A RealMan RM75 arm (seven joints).
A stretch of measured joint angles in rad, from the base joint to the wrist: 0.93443, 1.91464, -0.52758, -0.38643, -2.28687, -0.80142, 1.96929; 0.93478, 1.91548, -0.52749, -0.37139, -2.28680, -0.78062, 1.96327; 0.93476, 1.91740, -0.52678, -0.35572, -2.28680, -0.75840, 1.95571; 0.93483, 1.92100, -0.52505, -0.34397, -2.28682, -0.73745, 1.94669; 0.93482, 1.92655, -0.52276, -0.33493, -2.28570, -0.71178, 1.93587; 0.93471, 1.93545, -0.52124, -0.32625, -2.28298, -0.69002, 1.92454; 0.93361, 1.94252, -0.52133, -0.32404, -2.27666, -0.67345, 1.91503; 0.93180, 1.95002, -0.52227, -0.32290, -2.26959, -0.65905, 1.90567; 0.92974, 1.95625, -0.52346, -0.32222, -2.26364, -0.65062, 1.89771
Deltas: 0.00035, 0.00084, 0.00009, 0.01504, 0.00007, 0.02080, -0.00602; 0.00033, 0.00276, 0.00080, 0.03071, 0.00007, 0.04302, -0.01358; 0.00040, 0.00636, 0.00253, 0.04246, 0.00005, 0.06397, -0.02260; 0.00039, 0.01191, 0.00482, 0.05150, 0.00117, 0.08964, -0.03342; 0.00028, 0.02081, 0.00634, 0.06018, 0.00389, 0.11140, -0.04475; -0.00082, 0.02788, 0.00625, 0.06239, 0.01021, 0.12797, -0.05426; -0.00263, 0.03538, 0.00531, 0.06353, 0.01728, 0.14237, -0.06362; -0.00469, 0.04161, 0.00412, 0.06421, 0.02323, 0.15080, -0.07158
